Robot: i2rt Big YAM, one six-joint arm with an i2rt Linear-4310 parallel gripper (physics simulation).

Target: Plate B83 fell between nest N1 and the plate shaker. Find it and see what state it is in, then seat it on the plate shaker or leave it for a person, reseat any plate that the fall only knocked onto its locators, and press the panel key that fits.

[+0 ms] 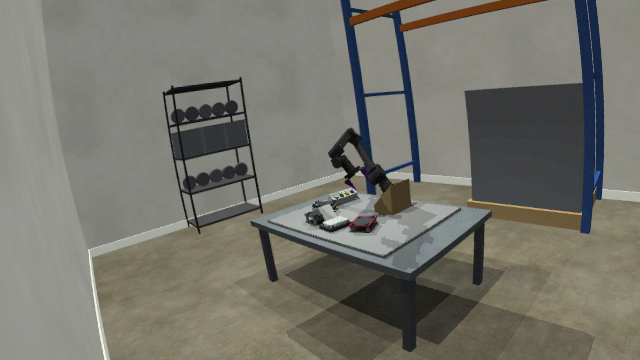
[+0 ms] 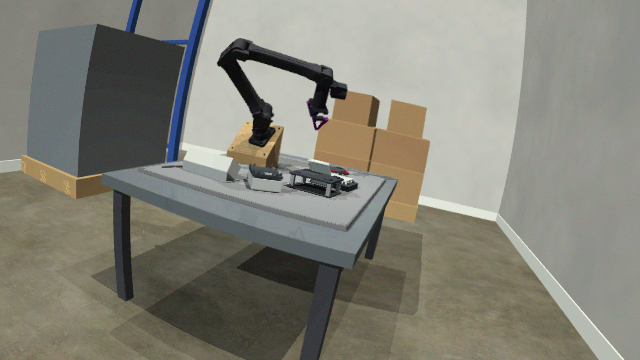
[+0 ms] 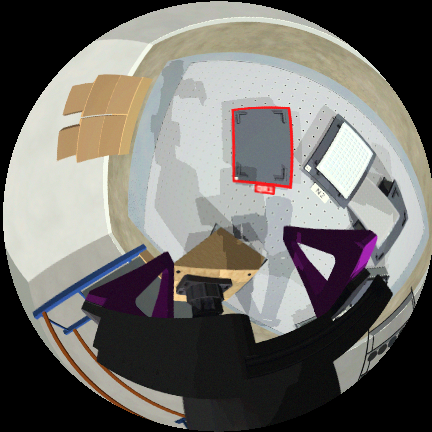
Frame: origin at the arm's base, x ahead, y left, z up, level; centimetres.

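Seen in the pictures: gripper, fingertip midpoint: (image 1: 361, 184) (image 2: 314, 123) (image 3: 227, 246); arm's base at its link origin: (image 1: 390, 191) (image 2: 262, 136) (image 3: 202, 284).
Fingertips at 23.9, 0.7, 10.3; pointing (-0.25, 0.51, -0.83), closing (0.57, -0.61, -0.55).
Observation:
Offsets run from my fingertips to a thing's middle, as dx, dy, dz. "pt": to the spot under its first point.
My gripper (image 1: 356, 179) (image 2: 315, 117) (image 3: 227, 246) is open and empty, high above the table. A white plate {+16.5, -8.5, -19.3} (image 1: 335, 222) (image 3: 346, 160) lies on nest N2 {+16.5, -8.5, -21.2} (image 3: 322, 146), shifted toward one side of it; whether it is flat is unclear. A pale plate {+13.6, -19.1, -17.6} (image 1: 328, 212) (image 2: 319, 166) (image 3: 372, 205) is tilted over a raised black nest {+15.0, -26.5, -19.7} (image 2: 316, 177) (image 3: 397, 225). A grey box with a dark top {pt +5.5, -47.1, -20.8} (image 2: 265, 185), likely the plate shaker, stands beside that nest. The key panel {-19.1, -46.0, -18.7} (image 1: 344, 196) (image 2: 210, 166) has coloured keys. No B83 label is readable; the gap between nest and shaker is hidden.
The red-rimmed tray QR1 {+7.9, +7.1, -20.6} (image 1: 364, 223) (image 2: 339, 170) (image 3: 262, 145) stands beside N2. The arm's wooden base block (image 1: 395, 197) (image 2: 255, 145) (image 3: 220, 250) is at the table's rear. Cardboard boxes (image 2: 350, 145) (image 3: 102, 120) and a blue-posted rack (image 1: 357, 90) stand beyond the table.

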